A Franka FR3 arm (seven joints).
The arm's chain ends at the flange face. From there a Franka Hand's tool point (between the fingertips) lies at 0.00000 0.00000 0.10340 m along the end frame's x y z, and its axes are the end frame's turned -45 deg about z.
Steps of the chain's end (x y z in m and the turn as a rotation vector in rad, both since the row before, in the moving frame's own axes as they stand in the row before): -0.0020 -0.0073 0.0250 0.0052 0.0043 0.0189; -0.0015 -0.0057 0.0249 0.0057 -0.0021 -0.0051; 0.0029 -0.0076 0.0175 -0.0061 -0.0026 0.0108; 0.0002 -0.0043 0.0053 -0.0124 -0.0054 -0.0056; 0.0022 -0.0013 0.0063 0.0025 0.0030 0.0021
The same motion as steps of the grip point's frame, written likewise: 0.0044 -0.0066 0.0250 0.0006 0.0067 0.0189; 0.0032 -0.0057 0.0249 0.0055 0.0025 -0.0051; 0.0068 -0.0031 0.0175 -0.0025 -0.0062 0.0108; 0.0019 -0.0024 0.0053 -0.0049 -0.0126 -0.0056; 0.0029 0.0007 0.0063 -0.0004 0.0039 0.0021
